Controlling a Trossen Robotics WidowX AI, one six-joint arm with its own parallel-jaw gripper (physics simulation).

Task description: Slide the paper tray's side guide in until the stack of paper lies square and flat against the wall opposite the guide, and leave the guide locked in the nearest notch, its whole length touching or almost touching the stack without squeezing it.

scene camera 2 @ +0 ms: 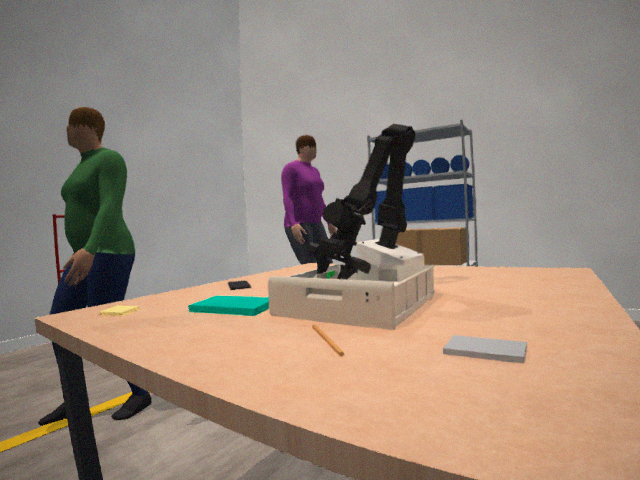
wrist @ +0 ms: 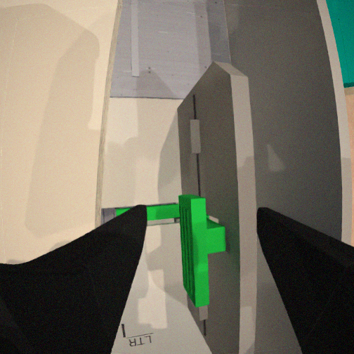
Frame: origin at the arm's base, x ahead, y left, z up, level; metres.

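Seen in the pictures: arm's base, origin of the base link: [scene camera 2: 386,245].
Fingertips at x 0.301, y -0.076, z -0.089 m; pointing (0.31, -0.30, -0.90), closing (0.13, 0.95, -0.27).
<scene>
Offsets run from my fingertips to a thing's top centre. Level surfaces: height alone.
The beige paper tray @(0.036 m ahead, 0.110 m left, 0.056 m up) [scene camera 2: 330,304] stands on the table, its long wall [wrist: 295,125] at the right in the wrist view. The grey side guide [wrist: 220,140] stands upright inside, apart from that wall. Its green latch piece [wrist: 195,250] [scene camera 2: 330,273] is on the guide's left face, with a green bar running left along the floor slot. The cream paper stack [wrist: 50,125] lies left of the guide, with a strip of tray floor between them. My gripper [wrist: 201,214] [scene camera 2: 338,273] is open, one finger left of the guide and latch, one right of the guide. The stack's far edge is outside the wrist view.
A teal book @(0.159 m ahead, 0.197 m right, 0.022 m down) [scene camera 2: 230,304] [wrist: 342,40] lies beside the tray. An orange pencil @(0.301 m ahead, 0.157 m left, 0.033 m down) [scene camera 2: 327,339], a grey slab @(0.275 m ahead, 0.430 m left, 0.030 m down) [scene camera 2: 484,348], a yellow pad @(0.330 m ahead, 0.467 m right, 0.028 m down) [scene camera 2: 119,310] and a black item @(0.120 m back, 0.427 m right, 0.032 m down) [scene camera 2: 239,284] lie on the table @(0.039 m down) [scene camera 2: 392,392]. Two people stand behind the table.
</scene>
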